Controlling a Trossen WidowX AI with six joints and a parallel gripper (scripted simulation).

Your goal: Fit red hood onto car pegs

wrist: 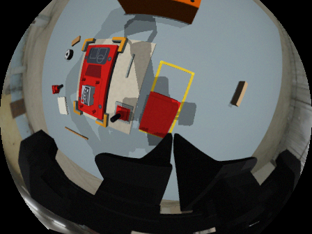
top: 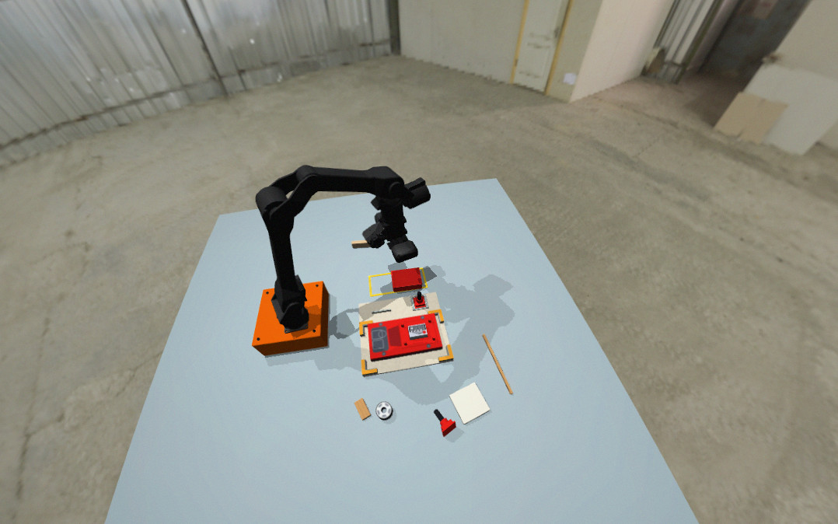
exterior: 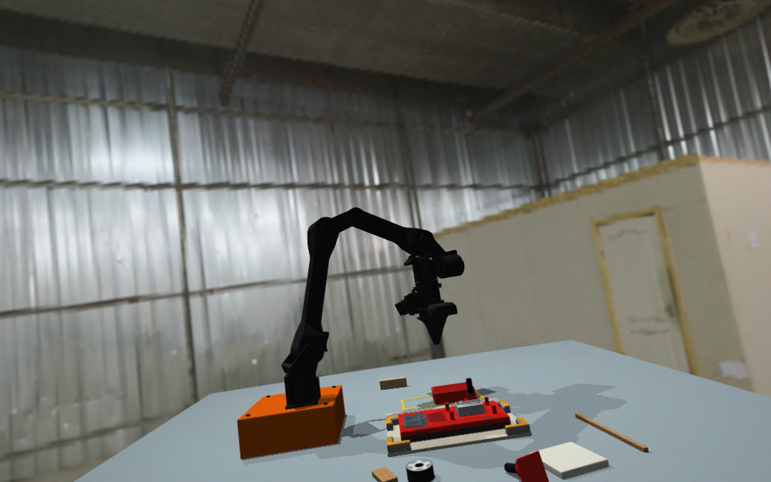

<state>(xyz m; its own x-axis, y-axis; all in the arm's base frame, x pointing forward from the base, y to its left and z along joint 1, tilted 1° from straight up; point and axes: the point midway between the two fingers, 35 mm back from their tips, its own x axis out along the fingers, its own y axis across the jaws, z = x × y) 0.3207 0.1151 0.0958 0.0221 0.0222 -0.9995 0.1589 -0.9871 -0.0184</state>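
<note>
The red hood lies 2 cm ahead of my gripper tip, 2 cm to the right of it and 11 cm below it. Round my gripper tip: wood block 18 cm behind, 37 cm to the right, 12 cm below; then wooden stick 19 cm ahead, 35 cm to the right, 12 cm below; then cream jig 3 cm behind, 20 cm to the right, 12 cm below.
</note>
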